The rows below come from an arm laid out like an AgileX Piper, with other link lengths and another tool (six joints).
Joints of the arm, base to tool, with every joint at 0 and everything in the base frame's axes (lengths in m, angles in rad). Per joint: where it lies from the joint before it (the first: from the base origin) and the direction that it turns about. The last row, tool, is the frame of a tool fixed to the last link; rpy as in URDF.
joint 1: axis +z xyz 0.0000 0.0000 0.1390
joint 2: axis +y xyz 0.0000 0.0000 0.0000
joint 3: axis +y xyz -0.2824 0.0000 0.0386
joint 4: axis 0.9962 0 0.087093 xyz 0.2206 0.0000 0.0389
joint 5: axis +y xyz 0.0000 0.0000 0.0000
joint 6: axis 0.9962 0 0.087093 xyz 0.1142 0.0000 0.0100
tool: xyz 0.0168 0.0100 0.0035 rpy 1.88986 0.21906 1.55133
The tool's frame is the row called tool.
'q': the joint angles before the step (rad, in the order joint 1, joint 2, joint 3, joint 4, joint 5, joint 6). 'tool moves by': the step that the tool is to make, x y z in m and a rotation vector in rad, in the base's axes. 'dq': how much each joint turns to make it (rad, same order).
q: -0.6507 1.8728 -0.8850 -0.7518 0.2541 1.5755
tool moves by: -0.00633 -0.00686 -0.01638 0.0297 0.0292 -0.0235
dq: -0.0302 0.0489 0.0001 0.0011 -0.0112 -0.0033
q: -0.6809 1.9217 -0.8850 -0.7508 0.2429 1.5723
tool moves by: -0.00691 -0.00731 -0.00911 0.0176 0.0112 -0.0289
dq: -0.0320 0.0277 0.0001 -0.0001 -0.0105 0.0013
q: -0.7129 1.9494 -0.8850 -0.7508 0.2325 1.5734
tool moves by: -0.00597 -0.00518 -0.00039 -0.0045 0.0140 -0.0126
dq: -0.0199 0.0004 0.0001 -0.0124 0.0095 -0.0008
